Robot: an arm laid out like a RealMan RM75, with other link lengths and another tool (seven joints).
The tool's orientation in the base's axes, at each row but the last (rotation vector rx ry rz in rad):
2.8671 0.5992 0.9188
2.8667 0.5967 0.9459
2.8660 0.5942 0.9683
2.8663 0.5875 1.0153
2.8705 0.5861 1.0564
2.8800 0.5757 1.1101
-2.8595 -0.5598 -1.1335
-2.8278 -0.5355 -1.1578
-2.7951 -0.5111 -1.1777
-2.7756 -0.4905 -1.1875
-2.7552 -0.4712 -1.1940
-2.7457 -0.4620 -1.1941
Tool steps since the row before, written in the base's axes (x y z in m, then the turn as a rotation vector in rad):
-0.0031 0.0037 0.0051 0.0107 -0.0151 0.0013
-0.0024 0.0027 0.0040 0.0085 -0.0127 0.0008
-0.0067 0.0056 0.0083 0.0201 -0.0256 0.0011
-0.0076 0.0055 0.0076 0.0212 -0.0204 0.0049
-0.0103 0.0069 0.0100 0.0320 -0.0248 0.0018
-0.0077 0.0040 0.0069 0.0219 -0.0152 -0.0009
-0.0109 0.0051 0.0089 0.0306 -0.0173 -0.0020
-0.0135 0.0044 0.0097 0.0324 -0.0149 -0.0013
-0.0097 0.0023 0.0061 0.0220 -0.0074 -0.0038
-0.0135 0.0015 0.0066 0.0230 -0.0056 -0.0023
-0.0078 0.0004 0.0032 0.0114 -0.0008 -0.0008
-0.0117 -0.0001 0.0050 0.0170 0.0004 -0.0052
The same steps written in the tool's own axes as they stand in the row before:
0.0019 -0.0035 -0.0058 0.0029 0.0178 0.0043
0.0015 -0.0026 -0.0045 0.0019 0.0148 0.0036
0.0020 -0.0060 -0.0103 0.0056 0.0307 0.0094
0.0011 -0.0064 -0.0102 0.0106 0.0269 0.0075
0.0015 -0.0084 -0.0135 0.0147 0.0341 0.0162
0.0006 -0.0054 -0.0097 0.0092 0.0214 0.0129
0.0002 -0.0074 -0.0130 0.0137 0.0261 0.0192
-0.0010 -0.0077 -0.0154 0.0161 0.0245 0.0203
-0.0014 -0.0049 -0.0105 0.0096 0.0139 0.0163
-0.0036 -0.0055 -0.0136 0.0118 0.0126 0.0164
-0.0026 -0.0028 -0.0075 0.0066 0.0044 0.0083
-0.0039 -0.0036 -0.0116 0.0072 0.0050 0.0155

